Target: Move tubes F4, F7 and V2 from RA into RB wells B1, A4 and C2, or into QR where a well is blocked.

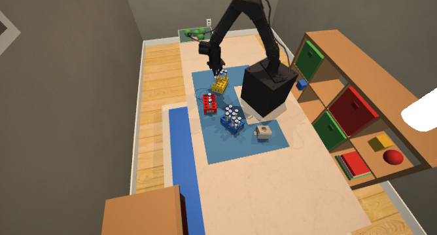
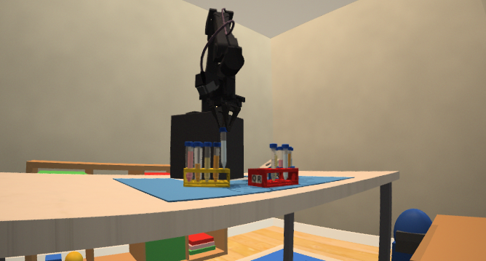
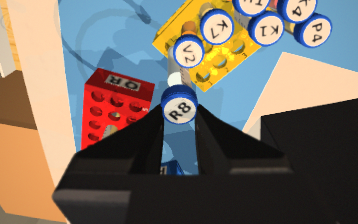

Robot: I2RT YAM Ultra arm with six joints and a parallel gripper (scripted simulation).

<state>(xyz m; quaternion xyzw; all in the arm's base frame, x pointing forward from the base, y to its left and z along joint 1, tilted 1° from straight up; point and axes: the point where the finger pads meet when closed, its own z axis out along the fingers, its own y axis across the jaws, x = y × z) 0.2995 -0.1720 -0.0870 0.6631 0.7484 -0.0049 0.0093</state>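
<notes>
The tube R8 is 1 cm to the right of my hand and 6 cm below it. From my hand the other things lie so: red rack 8 cm ahead, 12 cm to the left, 14 cm below; then rack RB 4 cm behind, 3 cm to the right, 14 cm below; then tube 8 cm ahead, 12 cm to the left, 10 cm below.
</notes>
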